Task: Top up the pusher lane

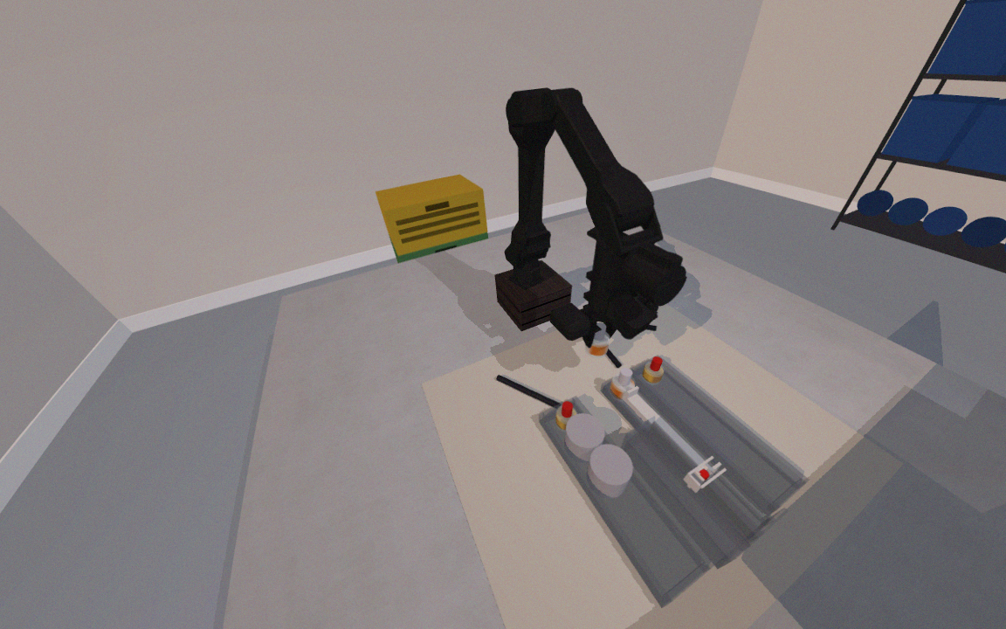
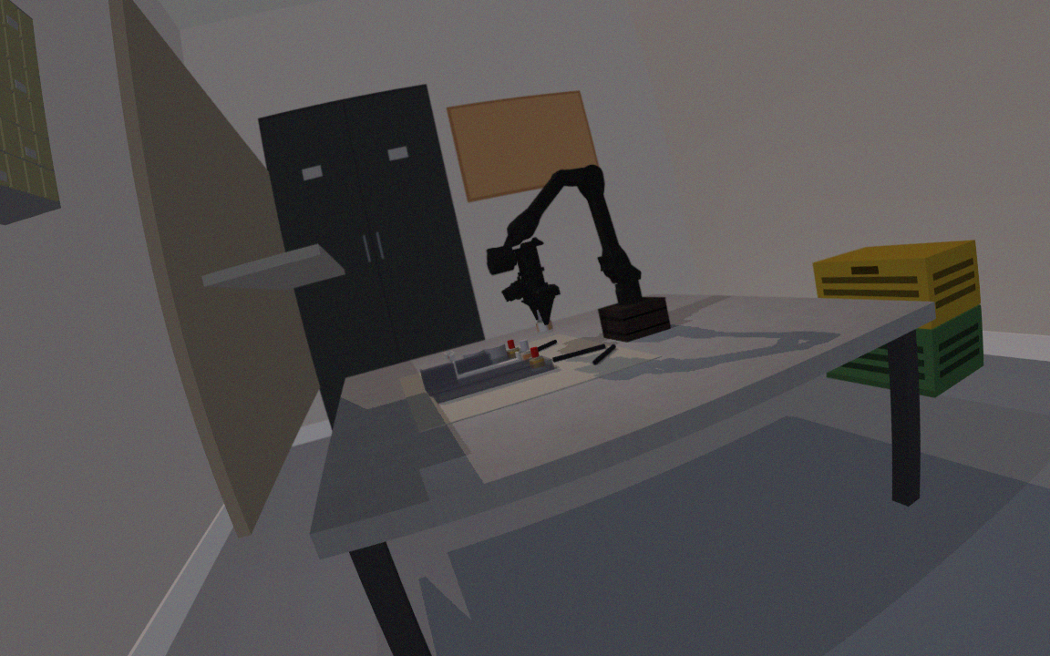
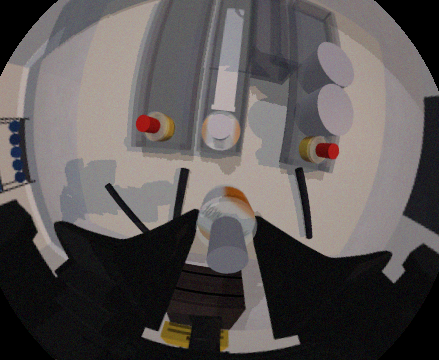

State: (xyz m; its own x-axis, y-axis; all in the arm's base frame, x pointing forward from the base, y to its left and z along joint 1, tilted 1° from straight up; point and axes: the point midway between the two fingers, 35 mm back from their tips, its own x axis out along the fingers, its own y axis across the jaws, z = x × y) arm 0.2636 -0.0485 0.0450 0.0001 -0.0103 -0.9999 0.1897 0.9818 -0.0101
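The rack is 21 cm ahead of my gripper tip, 5 cm to the right of it and 7 cm below it. The rest, counted from my gripper tip: red mark: 24 cm ahead, 7 cm to the right, 2 cm below.
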